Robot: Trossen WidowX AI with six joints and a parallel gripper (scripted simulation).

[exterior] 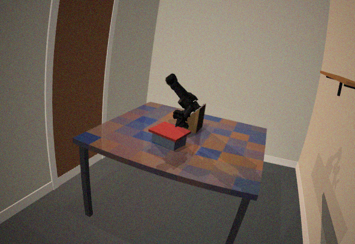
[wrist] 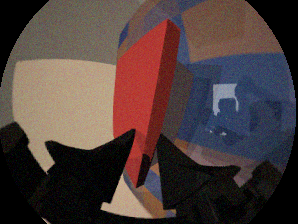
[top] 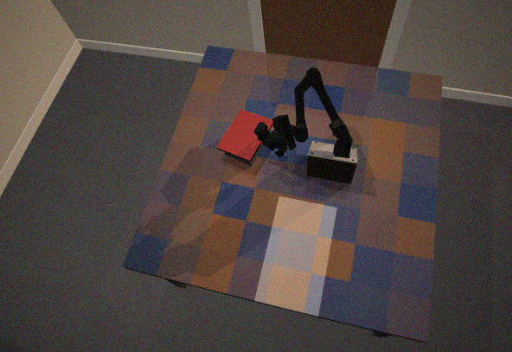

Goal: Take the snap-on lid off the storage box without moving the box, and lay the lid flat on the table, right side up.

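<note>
Now: gripper tip 7 cm short of the lid and 2 cm to the left of it. Also, from my gripper tip: grey-blue storage box 7 cm ahead, 2 cm to the right, 5 cm below.
</note>
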